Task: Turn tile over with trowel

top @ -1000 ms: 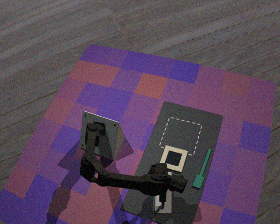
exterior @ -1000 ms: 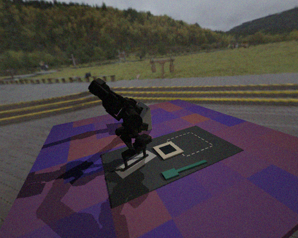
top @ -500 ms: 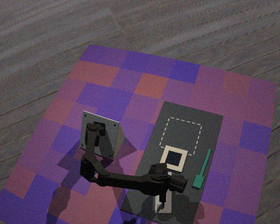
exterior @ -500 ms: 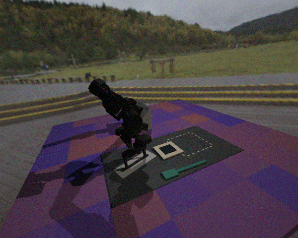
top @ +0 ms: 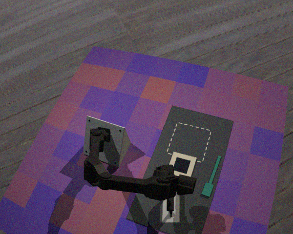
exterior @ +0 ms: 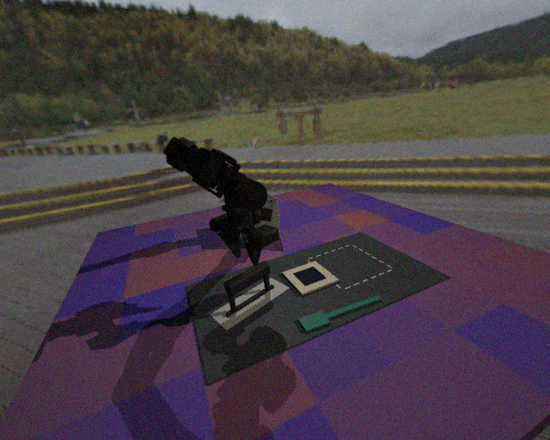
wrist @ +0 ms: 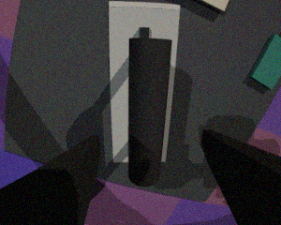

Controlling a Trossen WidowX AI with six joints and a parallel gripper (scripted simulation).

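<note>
My gripper tip is now 20 mm short of the dark mat, 170 mm to the right of it and 140 mm above it. The rest, counted from my gripper tip: green trowel 160 mm ahead, 140 mm to the left, 110 mm below; tan square tile 170 mm to the left, 110 mm below.
</note>
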